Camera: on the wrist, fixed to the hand. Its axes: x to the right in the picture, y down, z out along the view.
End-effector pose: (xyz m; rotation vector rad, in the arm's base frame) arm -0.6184 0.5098 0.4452 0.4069 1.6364 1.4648
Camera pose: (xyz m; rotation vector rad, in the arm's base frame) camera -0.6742 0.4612 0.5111 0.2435 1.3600 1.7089
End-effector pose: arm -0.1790 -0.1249 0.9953 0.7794 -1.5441 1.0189
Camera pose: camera -0.2020 -0.0365 0.9569 0.5386 -1.6718 0.7535
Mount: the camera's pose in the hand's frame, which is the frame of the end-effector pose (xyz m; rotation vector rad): -0.0296 0.0652 -0.0685 -0.3261 -0.0048 0.0211
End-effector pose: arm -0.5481 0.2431 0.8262 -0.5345 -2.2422 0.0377
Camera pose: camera -0.4573 0.2809 0.8380 -0.7314 -2.2595 -0.3210
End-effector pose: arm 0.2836 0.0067 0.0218 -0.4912 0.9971 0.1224
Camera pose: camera 0.1936 0.0372 -0.0063 -0.7776 0.9820 0.3080
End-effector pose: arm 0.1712 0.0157 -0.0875 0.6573 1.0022 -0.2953
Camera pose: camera 0.1428 0.1075 -0.0632 0.3704 1.0104 -0.1103
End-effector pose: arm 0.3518 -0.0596 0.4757 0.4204 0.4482 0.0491
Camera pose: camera 0.2986 0.0222 0.4583 0.1046 0.4222 0.1395
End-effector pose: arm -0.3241 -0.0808 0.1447 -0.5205 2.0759 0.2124
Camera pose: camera -0.3923 -0.0382 0.2026 -0.6922 2.0528 0.5701
